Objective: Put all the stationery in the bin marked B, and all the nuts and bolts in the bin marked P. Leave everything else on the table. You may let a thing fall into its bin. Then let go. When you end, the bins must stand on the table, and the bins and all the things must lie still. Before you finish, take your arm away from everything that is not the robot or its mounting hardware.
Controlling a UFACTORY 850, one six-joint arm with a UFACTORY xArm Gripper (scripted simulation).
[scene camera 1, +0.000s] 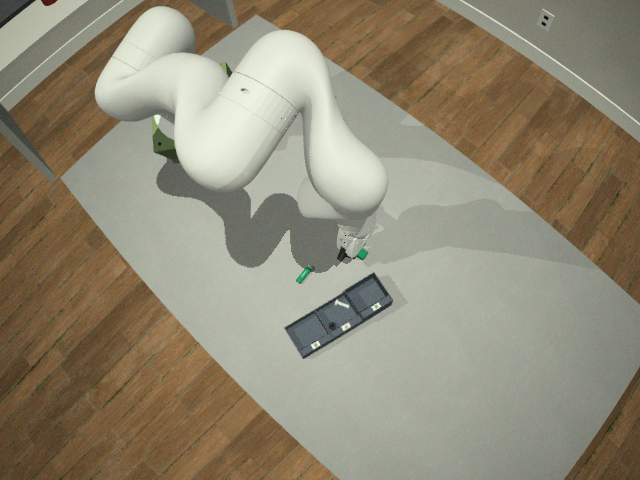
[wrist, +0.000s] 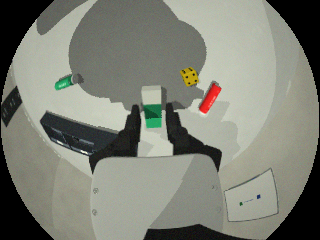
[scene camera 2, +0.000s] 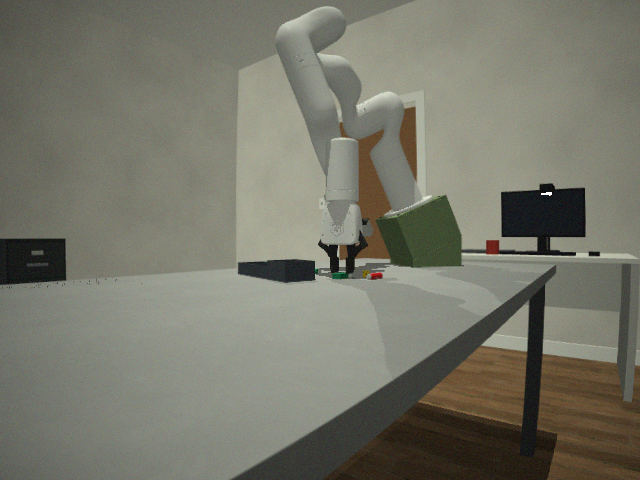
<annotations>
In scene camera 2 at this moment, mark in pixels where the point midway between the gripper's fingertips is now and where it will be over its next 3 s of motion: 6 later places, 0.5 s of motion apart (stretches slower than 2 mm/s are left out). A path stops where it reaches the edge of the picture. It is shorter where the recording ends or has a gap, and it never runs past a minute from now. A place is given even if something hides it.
The gripper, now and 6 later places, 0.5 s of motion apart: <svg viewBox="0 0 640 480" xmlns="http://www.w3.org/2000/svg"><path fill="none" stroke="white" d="M342 272L342 276L342 275L342 259L342 251L318 250L294 251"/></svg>
</annotations>
